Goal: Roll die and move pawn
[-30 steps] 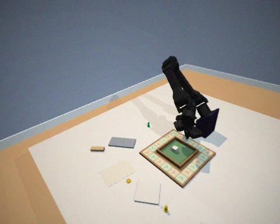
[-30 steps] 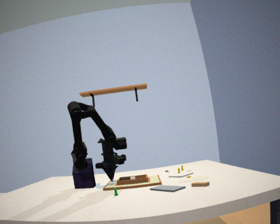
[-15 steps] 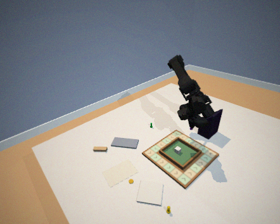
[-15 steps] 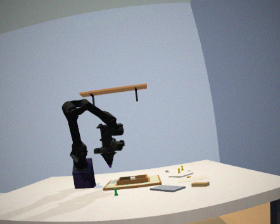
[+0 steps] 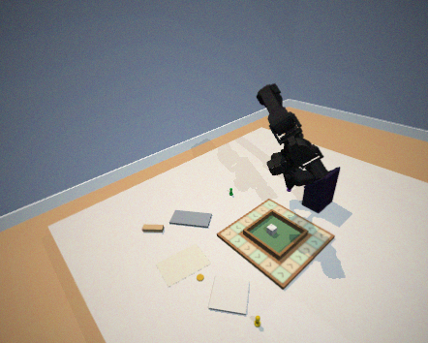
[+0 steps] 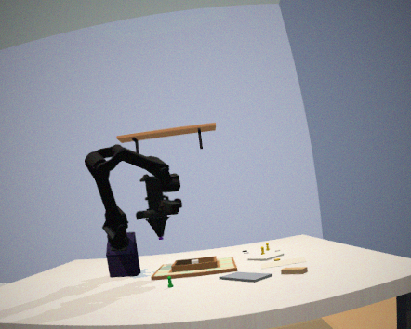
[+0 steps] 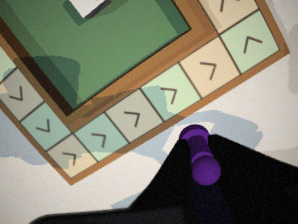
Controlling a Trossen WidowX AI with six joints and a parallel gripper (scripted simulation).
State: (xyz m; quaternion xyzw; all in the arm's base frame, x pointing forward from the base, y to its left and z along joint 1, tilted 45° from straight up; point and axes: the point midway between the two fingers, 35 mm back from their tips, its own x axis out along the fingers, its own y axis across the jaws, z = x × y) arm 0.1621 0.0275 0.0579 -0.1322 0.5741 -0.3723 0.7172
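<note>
Now: gripper tip 110 mm short of the grey die, 110 mm above it and 20 mm to the right of it. From my gripper tip the other things lie so: green pawn: 250 mm to the right, 120 mm below, 60 mm ahead; purple pawn: 10 mm above; green dice tray: 130 mm below, 100 mm ahead, 40 mm to the left.
</note>
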